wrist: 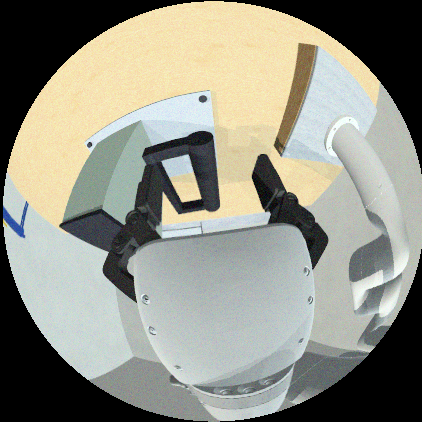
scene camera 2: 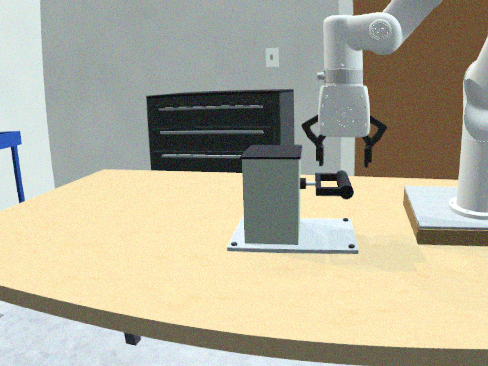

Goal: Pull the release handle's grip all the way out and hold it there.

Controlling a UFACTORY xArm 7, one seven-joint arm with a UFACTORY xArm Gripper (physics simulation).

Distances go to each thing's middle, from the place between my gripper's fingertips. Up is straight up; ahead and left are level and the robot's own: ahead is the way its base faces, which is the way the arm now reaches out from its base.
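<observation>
There is the pale base plate (scene camera 2: pixel 317 236), which I see 70 mm to the left of my hand and 80 mm ahead of it. The plate is also 130 mm below my hand.
</observation>
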